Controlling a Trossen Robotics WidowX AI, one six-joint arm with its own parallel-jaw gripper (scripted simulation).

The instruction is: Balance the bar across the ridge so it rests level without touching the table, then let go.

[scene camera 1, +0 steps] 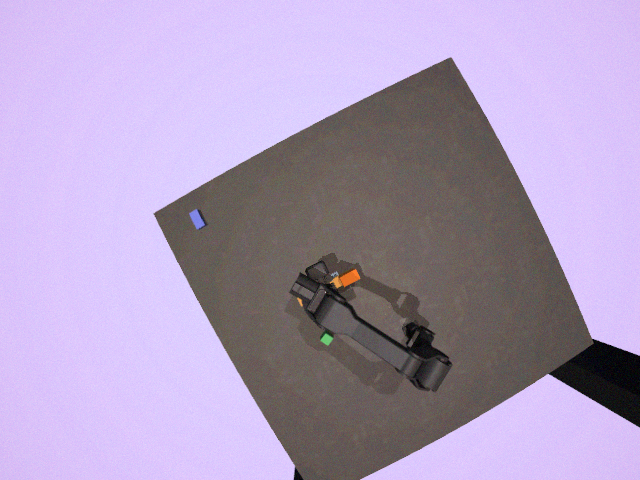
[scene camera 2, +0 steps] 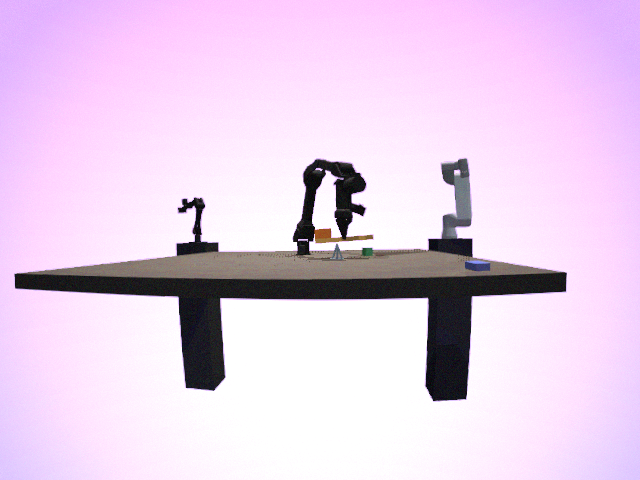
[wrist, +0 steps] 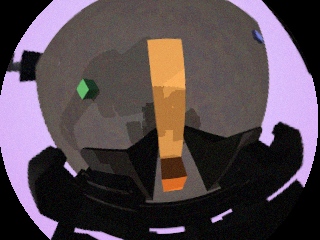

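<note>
I can see my gripper (scene camera 2: 344, 239), and the wrist view shows my gripper (wrist: 169, 130) too. What my gripper holds is a bar (wrist: 166, 61).
</note>
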